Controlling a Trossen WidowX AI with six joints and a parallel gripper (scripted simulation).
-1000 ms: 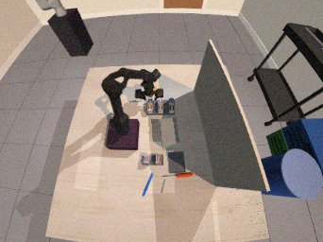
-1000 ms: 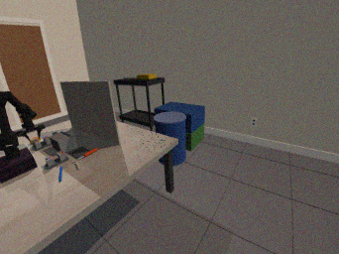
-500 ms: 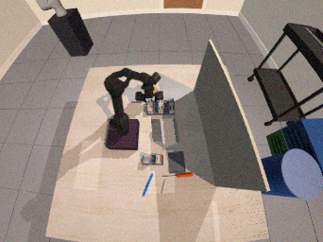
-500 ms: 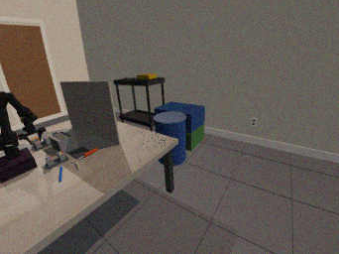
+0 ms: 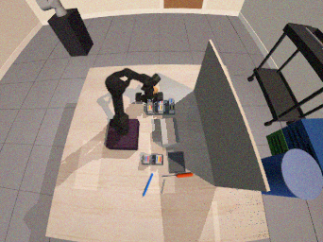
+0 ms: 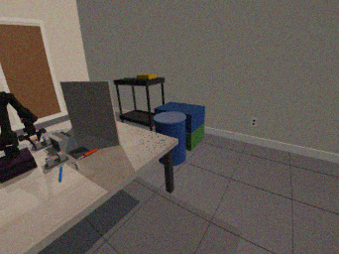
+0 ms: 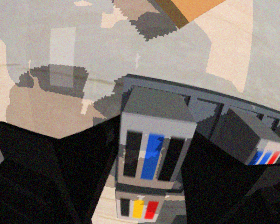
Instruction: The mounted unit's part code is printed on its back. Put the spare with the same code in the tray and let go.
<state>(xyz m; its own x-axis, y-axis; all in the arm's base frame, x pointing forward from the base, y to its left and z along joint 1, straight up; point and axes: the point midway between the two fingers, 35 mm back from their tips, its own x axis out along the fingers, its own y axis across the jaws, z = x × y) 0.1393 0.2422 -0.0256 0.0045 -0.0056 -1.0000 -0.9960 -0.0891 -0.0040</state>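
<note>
My gripper tip is now 220 mm to the left of the grey mounted unit, 150 mm short of it and 30 mm below it. Also, from my gripper tip: blue pen 550 mm to the right, 40 mm ahead, 10 mm below; then tall grey panel 390 mm ahead, 210 mm above, 190 mm to the right.
</note>
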